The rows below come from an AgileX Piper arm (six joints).
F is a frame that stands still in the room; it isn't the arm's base.
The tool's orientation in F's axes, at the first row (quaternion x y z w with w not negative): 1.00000, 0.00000, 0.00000, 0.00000
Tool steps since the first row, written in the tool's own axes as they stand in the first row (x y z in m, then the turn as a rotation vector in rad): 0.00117, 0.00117, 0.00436, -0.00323, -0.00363, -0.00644; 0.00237, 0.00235, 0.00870, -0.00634, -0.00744, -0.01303; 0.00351, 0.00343, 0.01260, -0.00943, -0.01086, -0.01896; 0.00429, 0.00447, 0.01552, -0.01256, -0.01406, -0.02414; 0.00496, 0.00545, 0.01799, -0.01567, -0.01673, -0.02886; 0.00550, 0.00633, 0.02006, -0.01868, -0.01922, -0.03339; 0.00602, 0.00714, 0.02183, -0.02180, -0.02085, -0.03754
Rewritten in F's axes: 0.00117, -0.00117, -0.00436, -0.00323, 0.00363, 0.00644; 0.00237, -0.00235, -0.00870, -0.00634, 0.00744, 0.01303; 0.00351, -0.00343, -0.01260, -0.00943, 0.01086, 0.01896; 0.00429, -0.00447, -0.01552, -0.01256, 0.01406, 0.02414; 0.00496, -0.00545, -0.01799, -0.01567, 0.01673, 0.02886; 0.00550, -0.00633, -0.02006, -0.01868, 0.01922, 0.03339; 0.00602, -0.00714, -0.02183, -0.02180, 0.02085, 0.03754
